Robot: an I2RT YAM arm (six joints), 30 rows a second.
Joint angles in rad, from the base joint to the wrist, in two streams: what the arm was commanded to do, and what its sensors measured. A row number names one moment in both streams.
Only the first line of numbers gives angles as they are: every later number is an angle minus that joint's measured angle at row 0.
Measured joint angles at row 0:
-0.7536 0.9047 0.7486 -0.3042 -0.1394 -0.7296
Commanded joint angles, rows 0 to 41:
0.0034 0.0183 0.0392 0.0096 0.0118 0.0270
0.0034 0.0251 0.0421 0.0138 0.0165 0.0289
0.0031 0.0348 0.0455 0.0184 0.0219 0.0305
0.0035 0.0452 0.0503 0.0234 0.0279 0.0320
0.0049 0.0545 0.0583 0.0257 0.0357 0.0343
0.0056 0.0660 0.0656 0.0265 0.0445 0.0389
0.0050 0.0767 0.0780 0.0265 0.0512 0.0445
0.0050 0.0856 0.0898 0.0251 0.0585 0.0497
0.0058 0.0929 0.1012 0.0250 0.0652 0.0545
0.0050 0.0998 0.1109 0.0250 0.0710 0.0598
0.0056 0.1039 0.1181 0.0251 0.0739 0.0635
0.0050 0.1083 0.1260 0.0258 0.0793 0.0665
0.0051 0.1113 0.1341 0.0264 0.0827 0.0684
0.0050 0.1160 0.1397 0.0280 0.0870 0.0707
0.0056 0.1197 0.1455 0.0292 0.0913 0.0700
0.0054 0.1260 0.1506 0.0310 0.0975 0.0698
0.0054 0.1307 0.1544 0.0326 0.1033 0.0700
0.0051 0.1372 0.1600 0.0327 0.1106 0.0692
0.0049 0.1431 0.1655 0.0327 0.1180 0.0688
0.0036 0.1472 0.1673 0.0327 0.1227 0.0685
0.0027 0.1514 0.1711 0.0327 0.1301 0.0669
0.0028 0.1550 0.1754 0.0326 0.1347 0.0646
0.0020 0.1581 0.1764 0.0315 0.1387 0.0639
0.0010 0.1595 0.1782 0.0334 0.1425 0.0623
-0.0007 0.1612 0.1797 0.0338 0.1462 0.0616
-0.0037 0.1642 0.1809 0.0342 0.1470 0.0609
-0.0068 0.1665 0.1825 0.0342 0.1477 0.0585
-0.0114 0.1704 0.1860 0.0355 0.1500 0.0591
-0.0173 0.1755 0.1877 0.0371 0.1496 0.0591
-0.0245 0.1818 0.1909 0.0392 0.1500 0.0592
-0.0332 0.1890 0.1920 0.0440 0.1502 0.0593
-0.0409 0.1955 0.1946 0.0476 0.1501 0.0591
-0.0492 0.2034 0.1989 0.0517 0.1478 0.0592
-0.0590 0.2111 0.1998 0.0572 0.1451 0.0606
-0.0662 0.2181 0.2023 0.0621 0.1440 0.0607
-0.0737 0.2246 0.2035 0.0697 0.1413 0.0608
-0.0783 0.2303 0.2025 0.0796 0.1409 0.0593
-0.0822 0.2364 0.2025 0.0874 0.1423 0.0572
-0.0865 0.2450 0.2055 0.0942 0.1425 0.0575
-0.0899 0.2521 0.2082 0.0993 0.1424 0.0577
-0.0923 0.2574 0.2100 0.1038 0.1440 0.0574
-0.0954 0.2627 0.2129 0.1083 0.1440 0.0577
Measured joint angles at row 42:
-0.0862 0.2540 0.1793 0.0709 0.1476 0.0565
